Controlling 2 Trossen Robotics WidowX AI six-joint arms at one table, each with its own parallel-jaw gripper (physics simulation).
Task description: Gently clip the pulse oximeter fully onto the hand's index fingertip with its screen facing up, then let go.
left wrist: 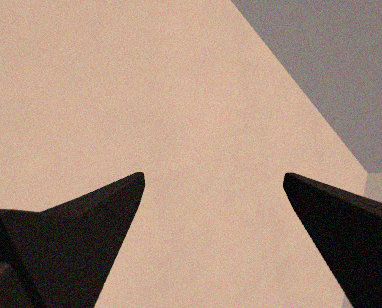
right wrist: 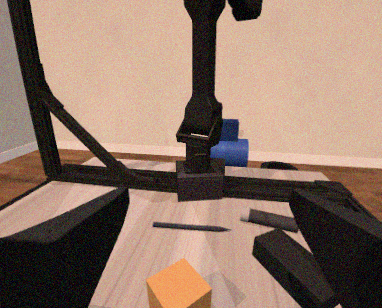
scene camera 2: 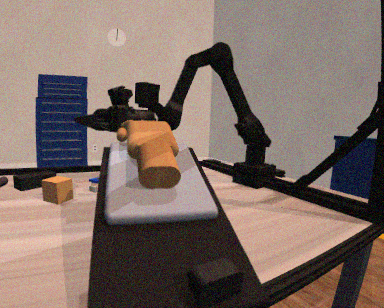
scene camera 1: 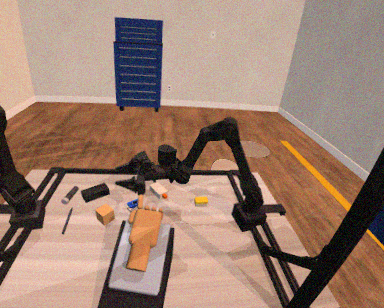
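Seen in the pictures: left gripper, fingertip midpoint: (left wrist: 212, 178); right gripper, fingertip midpoint: (right wrist: 210, 196) (scene camera 2: 76, 119) (scene camera 1: 115, 175); left arm's base at its link origin: (right wrist: 197, 167) (scene camera 1: 26, 209); right arm's base at its link origin: (scene camera 2: 255, 164) (scene camera 1: 250, 209).
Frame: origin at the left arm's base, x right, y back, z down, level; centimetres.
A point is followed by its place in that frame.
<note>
The blue and white pulse oximeter (scene camera 1: 132, 203) @[y -39.8, x 3.4, z 2.7 cm] (scene camera 2: 94, 182) @[y -38.4, x 4.9, z 3.1 cm] lies on the table just left of the tip of the raised index finger. The orange hand (scene camera 1: 145, 230) @[y -39.6, x 30.4, z -10.6 cm] (scene camera 2: 152, 140) @[y -37.9, x 32.1, z -9.7 cm] rests on a pale pad (scene camera 1: 123, 283) @[y -31.1, x 39.7, z -2.3 cm] (scene camera 2: 160, 212) @[y -32.7, x 41.6, z -2.1 cm], its fingers pointing to the back of the table. My right gripper (scene camera 1: 119, 176) @[y -34.2, x 4.4, z -13.0 cm] (scene camera 2: 80, 120) @[y -34.2, x 4.4, z -13.0 cm] is open and empty, held roughly level above the back of the table, beyond the oximeter and pointing to the picture's left. The oximeter does not show in the right wrist view. My left gripper (left wrist: 212, 178) @[y 38.4, x -25.2, z -55.5 cm] is open and empty, facing a wall.
An orange cube (scene camera 1: 105, 214) @[y -28.8, x 8.6, z 1.0 cm] (scene camera 2: 57, 190) @[y -27.9, x 9.4, z 2.7 cm] (right wrist: 179, 285) @[y -28.7, x 6.0, z 0.9 cm], black box (scene camera 1: 95, 192) @[y -25.6, x -7.4, z 2.5 cm] (right wrist: 292, 267) @[y -26.9, x -8.1, z 2.4 cm], dark cylinder (scene camera 1: 70, 194) @[y -15.0, x -10.1, z 3.6 cm] (right wrist: 272, 220) @[y -16.0, x -11.2, z 3.9 cm] and pen (scene camera 1: 67, 221) @[y -14.2, x 4.5, z 5.1 cm] (right wrist: 190, 227) @[y -14.6, x 3.3, z 5.2 cm] lie left of the hand. A white item (scene camera 1: 158, 189) @[y -52.7, x -3.3, z 3.1 cm] with an orange end and a yellow block (scene camera 1: 201, 200) @[y -68.4, x 9.6, z 2.7 cm] lie behind and right.
</note>
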